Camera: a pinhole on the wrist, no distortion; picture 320 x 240 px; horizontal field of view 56.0 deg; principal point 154.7 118.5 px. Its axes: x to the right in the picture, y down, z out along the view. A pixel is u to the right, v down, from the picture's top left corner.
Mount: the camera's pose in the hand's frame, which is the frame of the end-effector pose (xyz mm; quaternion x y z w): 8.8 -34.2 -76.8 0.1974 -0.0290 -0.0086 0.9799
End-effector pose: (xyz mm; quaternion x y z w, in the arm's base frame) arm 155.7 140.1 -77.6 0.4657 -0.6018 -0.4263 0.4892
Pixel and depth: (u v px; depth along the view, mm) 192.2 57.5 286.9
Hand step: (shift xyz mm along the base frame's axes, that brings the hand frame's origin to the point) -138.0 -57.2 -214.6
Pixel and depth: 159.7 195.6 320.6
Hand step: -234.6 2.3 -120.4
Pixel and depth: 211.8 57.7 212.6
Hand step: -83.5 -61.1 -161.7
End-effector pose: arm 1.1 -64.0 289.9 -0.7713 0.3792 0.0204 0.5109
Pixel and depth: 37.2 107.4 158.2
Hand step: 38.0 104.9 72.4
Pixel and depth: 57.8 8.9 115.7
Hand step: 49.4 51.4 99.6
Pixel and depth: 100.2 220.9 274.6
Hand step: 66.0 210.4 -35.4
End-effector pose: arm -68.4 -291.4 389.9 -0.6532 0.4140 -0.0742 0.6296
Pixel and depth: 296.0 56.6 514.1
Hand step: 519.6 96.2 133.2
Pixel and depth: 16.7 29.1 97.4
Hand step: 16.0 12.8 103.8
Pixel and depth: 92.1 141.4 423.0
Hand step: 204.6 287.5 127.7
